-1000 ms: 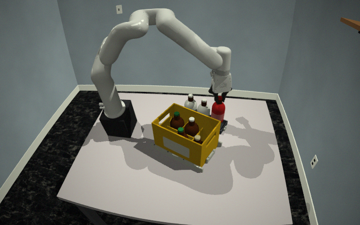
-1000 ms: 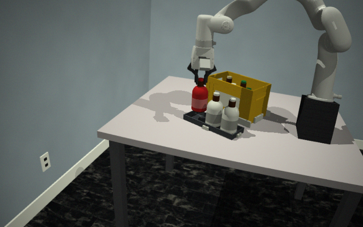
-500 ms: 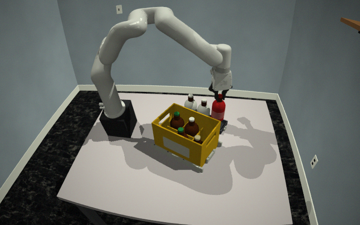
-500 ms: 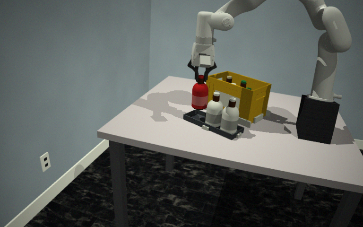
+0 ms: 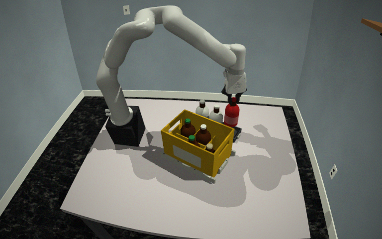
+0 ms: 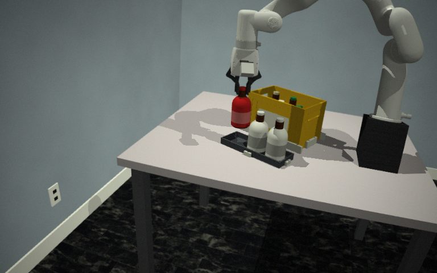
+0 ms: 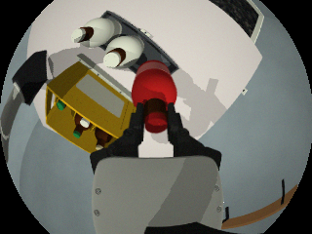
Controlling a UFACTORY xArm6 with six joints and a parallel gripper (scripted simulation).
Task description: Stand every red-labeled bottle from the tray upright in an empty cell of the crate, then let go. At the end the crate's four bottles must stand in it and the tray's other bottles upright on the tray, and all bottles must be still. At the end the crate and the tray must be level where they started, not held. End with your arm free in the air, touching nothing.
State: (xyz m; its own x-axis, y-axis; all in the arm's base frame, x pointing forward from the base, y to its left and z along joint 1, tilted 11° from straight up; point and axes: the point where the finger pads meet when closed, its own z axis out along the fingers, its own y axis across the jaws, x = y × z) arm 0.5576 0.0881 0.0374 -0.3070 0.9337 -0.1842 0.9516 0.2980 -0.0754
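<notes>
The red-labeled bottle is 7 cm below my hand. Also, from my hand: crate: 17 cm to the right, 17 cm behind, 14 cm below.
</notes>
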